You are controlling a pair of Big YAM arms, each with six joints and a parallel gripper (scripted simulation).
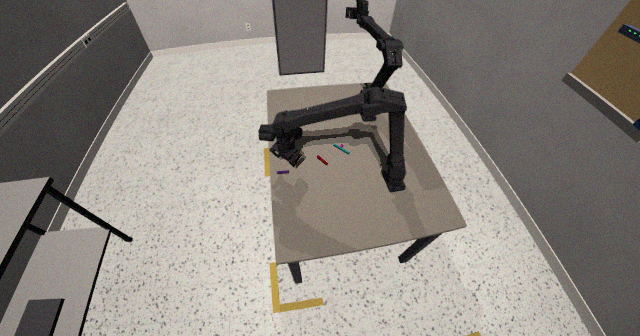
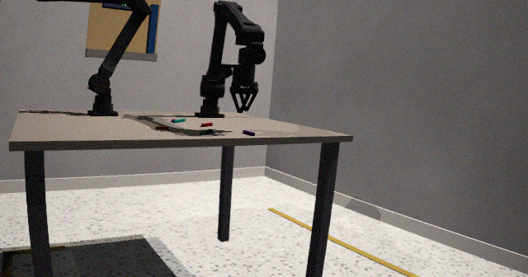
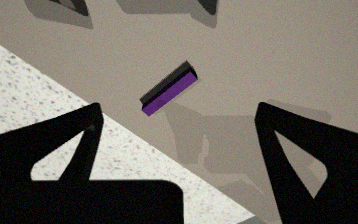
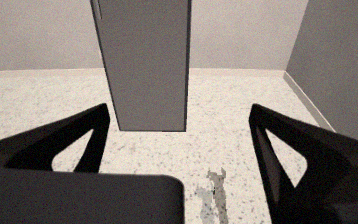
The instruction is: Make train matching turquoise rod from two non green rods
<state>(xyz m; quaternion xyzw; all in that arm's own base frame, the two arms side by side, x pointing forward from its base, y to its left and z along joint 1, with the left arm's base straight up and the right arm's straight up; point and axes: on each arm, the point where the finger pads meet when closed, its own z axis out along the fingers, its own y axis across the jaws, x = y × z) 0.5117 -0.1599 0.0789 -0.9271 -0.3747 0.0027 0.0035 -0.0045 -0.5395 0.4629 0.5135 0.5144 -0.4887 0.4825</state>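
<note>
The purple rod is 2 cm ahead of my left hand, 1 cm to the left of it and 7 cm below it. Round my left hand: red rod 18 cm behind, 4 cm to the right, 7 cm below; orange rod 9 cm behind, 24 cm to the right, 7 cm below; green rod 12 cm to the right, 7 cm below.
</note>
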